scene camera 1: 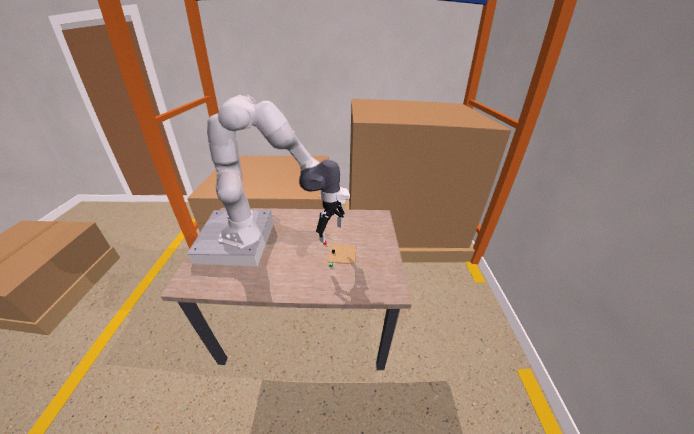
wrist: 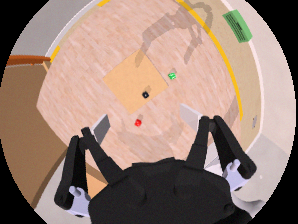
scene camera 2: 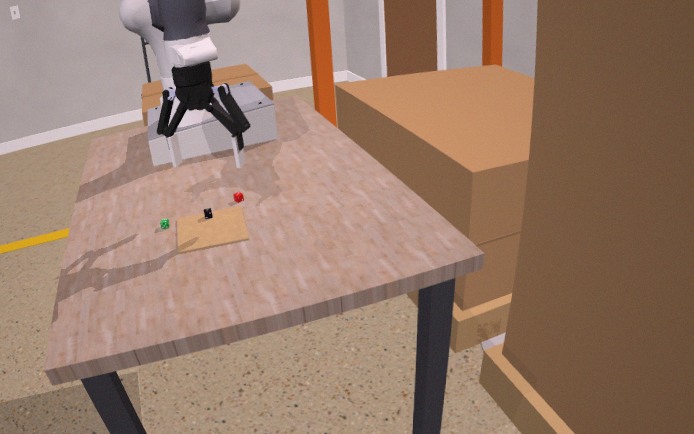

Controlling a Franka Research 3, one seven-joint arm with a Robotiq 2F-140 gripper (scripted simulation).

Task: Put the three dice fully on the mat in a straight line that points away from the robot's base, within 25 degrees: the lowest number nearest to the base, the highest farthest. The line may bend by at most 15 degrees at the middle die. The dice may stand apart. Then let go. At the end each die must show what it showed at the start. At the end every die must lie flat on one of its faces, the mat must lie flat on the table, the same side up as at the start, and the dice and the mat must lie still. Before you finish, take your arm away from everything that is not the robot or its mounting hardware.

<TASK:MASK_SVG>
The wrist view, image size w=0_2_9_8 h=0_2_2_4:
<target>gripper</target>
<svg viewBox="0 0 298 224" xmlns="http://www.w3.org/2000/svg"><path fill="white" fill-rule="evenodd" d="M257 167L243 151L236 137L221 116L215 115L213 119L210 119L208 116L203 116L203 114L182 103L180 104L180 117L197 133L186 161L169 157L153 163L132 163L132 166L122 170L110 156L108 157L100 146L110 128L108 115L103 114L91 128L84 127L81 129L83 137L79 138L78 135L74 135L71 138L64 161L62 178L55 193L54 202L65 211L79 218L84 216L90 217L91 224L247 224L252 220L252 217L247 211L233 203L231 192L240 190L257 171ZM88 149L103 177L108 182L108 185L92 199L88 194L85 150ZM209 132L213 136L223 172L222 176L204 169Z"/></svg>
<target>tan mat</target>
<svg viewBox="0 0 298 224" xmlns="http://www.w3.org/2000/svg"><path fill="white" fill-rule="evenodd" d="M141 49L123 60L102 79L130 114L168 88L164 79ZM145 91L147 91L147 93L150 95L146 99L144 99L144 97L141 95Z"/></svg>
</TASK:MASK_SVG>
